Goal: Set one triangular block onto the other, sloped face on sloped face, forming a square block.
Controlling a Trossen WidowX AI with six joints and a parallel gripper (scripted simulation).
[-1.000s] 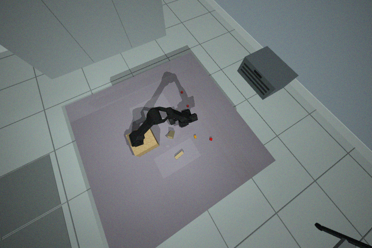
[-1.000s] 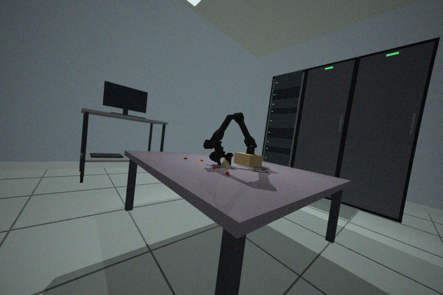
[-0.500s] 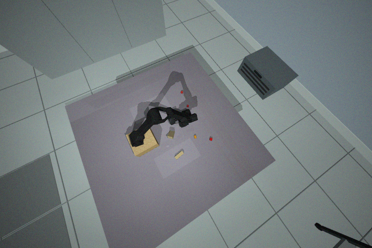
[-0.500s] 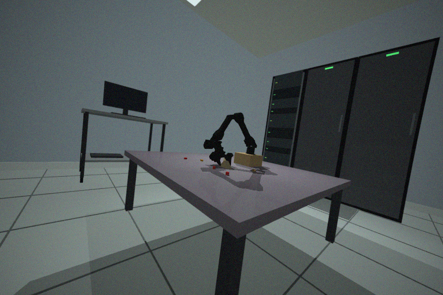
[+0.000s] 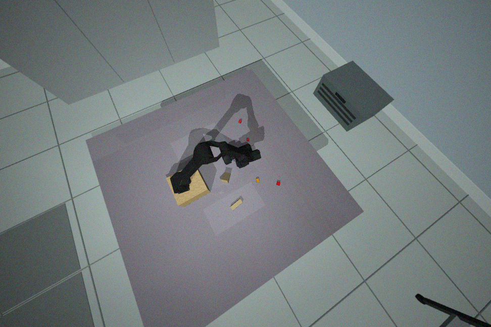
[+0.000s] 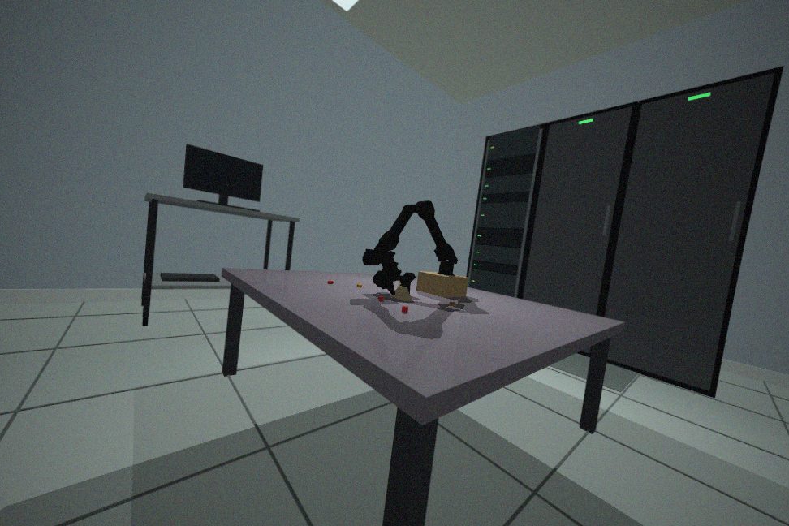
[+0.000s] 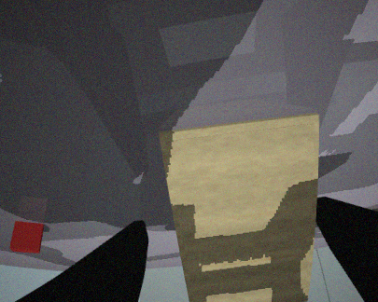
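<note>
My gripper tip is now 17 cm to the left of the tan wooden triangular block and 11 cm past it. From my gripper tip the other things lie so: tan triangular block (1 cm above); then orange cube (24 cm to the right, 7 cm ahead, 1 cm below); then thin tan bar (34 cm to the right, 10 cm behind, 1 cm below).
</note>
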